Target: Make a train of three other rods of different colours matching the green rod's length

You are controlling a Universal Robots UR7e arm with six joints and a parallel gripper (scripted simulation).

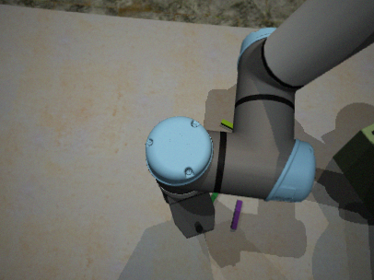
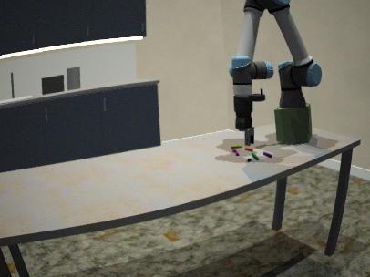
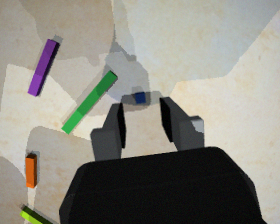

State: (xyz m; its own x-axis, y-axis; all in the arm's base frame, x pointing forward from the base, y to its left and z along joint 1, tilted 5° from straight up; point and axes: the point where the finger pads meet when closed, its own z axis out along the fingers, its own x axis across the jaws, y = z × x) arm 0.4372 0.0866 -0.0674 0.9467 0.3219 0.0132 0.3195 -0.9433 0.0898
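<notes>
My hand is 80 mm above the blue rod. Also, from my hand: purple rod: 100 mm behind, 10 mm to the left, 80 mm below; orange rod: 110 mm behind, 110 mm to the right, 80 mm below; green rod: 50 mm behind, 10 mm to the right, 80 mm below.
</notes>
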